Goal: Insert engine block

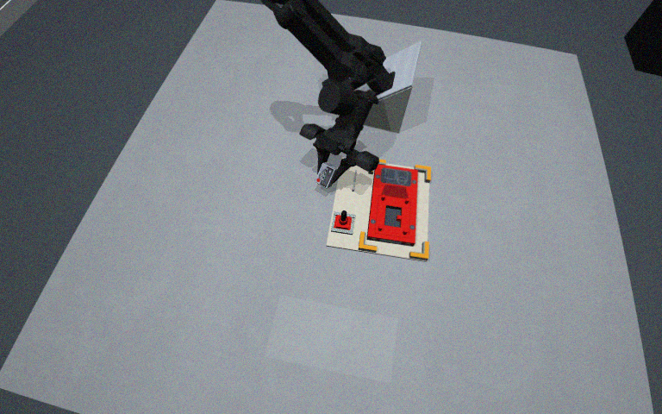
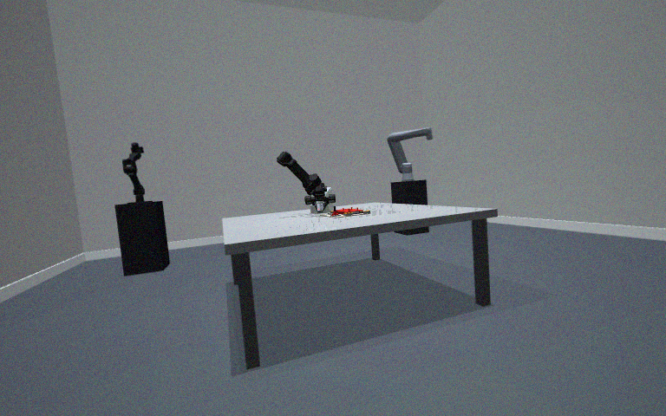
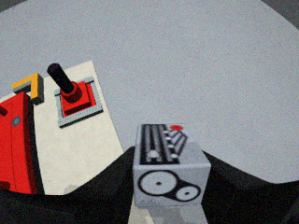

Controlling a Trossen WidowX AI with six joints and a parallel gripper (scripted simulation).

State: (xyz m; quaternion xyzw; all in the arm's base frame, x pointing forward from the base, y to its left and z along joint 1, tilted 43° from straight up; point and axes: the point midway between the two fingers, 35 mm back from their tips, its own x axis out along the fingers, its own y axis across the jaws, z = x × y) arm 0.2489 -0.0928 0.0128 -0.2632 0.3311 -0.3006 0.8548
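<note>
Now: the engine block 1 cm to the left of my gripper tip, 1 cm behind it and 1 cm above it.
</note>
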